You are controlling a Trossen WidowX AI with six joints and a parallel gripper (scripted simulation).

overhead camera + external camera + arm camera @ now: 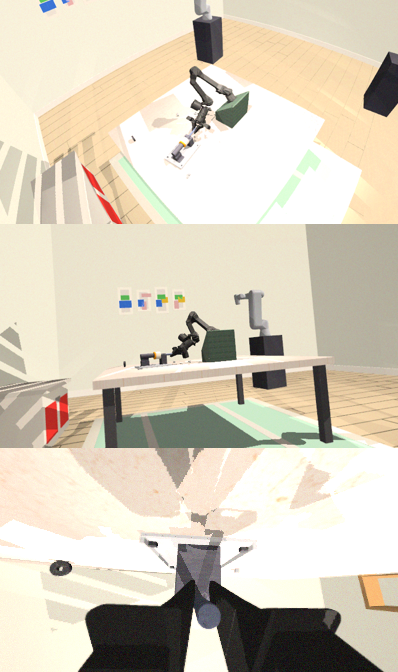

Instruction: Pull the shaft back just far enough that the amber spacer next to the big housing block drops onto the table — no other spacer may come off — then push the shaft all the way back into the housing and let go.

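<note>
Right now the blue-grey shaft is 60 mm ahead of my gripper tip and 20 mm above it. Also, from my gripper tip: white spacer (100 mm ahead, 20 mm above); then amber spacer (120 mm ahead, 20 mm above); then small dark ring (390 mm to the right, 280 mm ahead, 40 mm below).
</note>
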